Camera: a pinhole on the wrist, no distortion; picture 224 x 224 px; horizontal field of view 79.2 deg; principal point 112.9 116.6 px. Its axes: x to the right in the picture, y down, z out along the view. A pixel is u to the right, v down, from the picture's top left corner.
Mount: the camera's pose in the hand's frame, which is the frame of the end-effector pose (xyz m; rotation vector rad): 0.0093 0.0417 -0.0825 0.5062 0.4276 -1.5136
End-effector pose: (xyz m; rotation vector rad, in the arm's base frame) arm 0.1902 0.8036 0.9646 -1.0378 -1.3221 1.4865
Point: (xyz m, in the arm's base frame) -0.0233 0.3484 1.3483
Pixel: 125.7 31.7
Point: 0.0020 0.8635 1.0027
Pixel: 67.2 179.3
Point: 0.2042 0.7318 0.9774
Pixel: 100.6 18.1
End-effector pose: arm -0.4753 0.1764 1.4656 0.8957 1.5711 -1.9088
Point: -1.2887 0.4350 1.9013
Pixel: outside the picture
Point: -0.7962 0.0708 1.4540
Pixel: 144.3 207.6
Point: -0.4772 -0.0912 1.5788
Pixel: 51.5 83.4
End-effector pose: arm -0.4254 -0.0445 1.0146 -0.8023 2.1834 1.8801
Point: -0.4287 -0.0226 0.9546
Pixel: 122.3 135.3
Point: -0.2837 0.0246 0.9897
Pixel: 138.9 16.8
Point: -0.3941 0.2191 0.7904
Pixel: 108.0 118.6
